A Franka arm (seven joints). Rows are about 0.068 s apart.
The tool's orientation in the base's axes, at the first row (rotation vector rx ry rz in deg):
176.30 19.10 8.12
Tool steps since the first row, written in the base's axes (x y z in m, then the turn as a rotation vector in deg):
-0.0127 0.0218 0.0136 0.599 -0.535 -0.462
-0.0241 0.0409 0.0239 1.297 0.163 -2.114
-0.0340 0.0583 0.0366 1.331 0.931 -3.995
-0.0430 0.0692 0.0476 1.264 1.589 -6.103
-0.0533 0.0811 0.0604 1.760 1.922 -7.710
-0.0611 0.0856 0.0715 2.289 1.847 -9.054
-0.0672 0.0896 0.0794 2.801 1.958 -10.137
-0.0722 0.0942 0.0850 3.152 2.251 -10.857
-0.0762 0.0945 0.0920 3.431 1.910 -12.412
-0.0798 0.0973 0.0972 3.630 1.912 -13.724
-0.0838 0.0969 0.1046 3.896 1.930 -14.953
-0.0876 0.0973 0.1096 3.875 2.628 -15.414
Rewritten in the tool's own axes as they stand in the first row. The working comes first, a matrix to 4 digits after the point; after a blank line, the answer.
The tool's axes in the first row as the columns of a matrix, in the base's axes (used below as rounded here):
0.9727 0.2116 0.0955
0.2156 -0.9759 -0.0332
0.0862 0.0529 -0.9949

-0.0065 -0.0232 -0.0155 0.427 0.624 0.535
-0.0126 -0.0437 -0.0274 1.115 0.004 2.222
-0.0173 -0.0622 -0.0416 1.151 -0.838 4.071
-0.0228 -0.0741 -0.0538 1.046 -1.606 6.140
-0.0292 -0.0872 -0.0679 1.462 -1.911 7.775
-0.0348 -0.0927 -0.0798 1.844 -1.797 9.165
-0.0392 -0.0975 -0.0884 2.273 -1.854 10.288
-0.0426 -0.1027 -0.0946 2.615 -2.104 11.028
-0.0458 -0.1035 -0.1019 2.679 -1.795 12.613
-0.0483 -0.1067 -0.1076 2.760 -1.824 13.937
-0.0516 -0.1068 -0.1153 2.917 -1.850 15.185
-0.0548 -0.1077 -0.1206 3.007 -2.560 15.618

